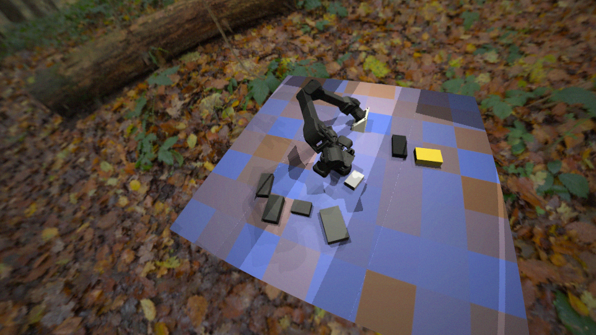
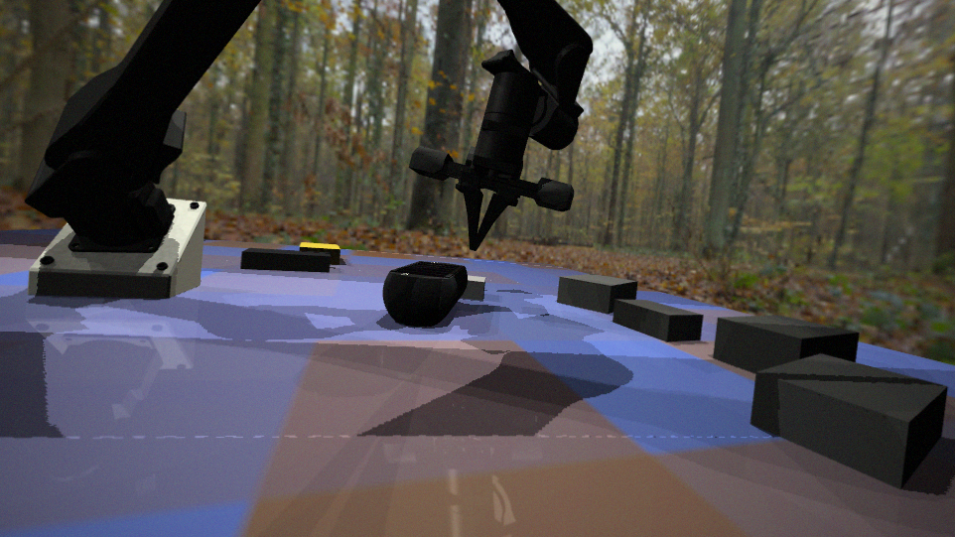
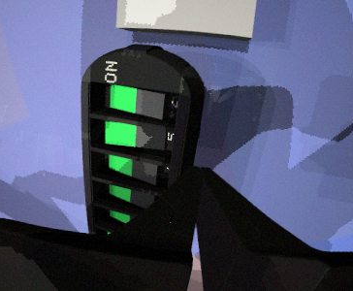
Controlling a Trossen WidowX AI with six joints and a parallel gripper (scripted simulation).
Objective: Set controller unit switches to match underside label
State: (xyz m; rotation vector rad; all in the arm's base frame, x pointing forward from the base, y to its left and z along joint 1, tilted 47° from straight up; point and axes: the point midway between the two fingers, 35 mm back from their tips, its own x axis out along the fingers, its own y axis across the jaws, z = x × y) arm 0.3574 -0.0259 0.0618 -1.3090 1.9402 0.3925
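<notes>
Now: gripper tip 10 mm short of the white block, 90 mm to the right of it and 60 mm above it. Round my gripper tip: dark block 230 mm behind, 270 mm to the left, 60 mm below; then yellow block 190 mm behind, 400 mm to the left, 60 mm below.
</notes>
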